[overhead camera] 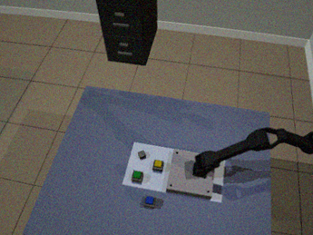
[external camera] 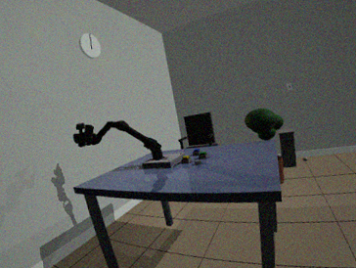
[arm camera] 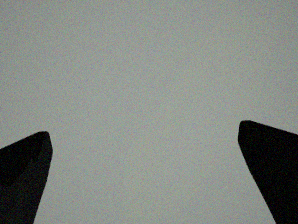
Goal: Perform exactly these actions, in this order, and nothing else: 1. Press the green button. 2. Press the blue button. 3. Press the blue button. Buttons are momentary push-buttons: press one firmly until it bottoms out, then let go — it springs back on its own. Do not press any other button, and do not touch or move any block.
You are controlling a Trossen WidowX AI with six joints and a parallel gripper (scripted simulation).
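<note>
The green button lies 96 cm ahead of my gripper tip, 29 cm below it and 27 cm to the left of it. Round my gripper tip: yellow button (88 cm ahead, 29 cm below, 18 cm to the left); then dark block (97 cm ahead, 31 cm below, 14 cm to the left); then blue button (86 cm ahead, 37 cm to the left, 29 cm below).
</note>
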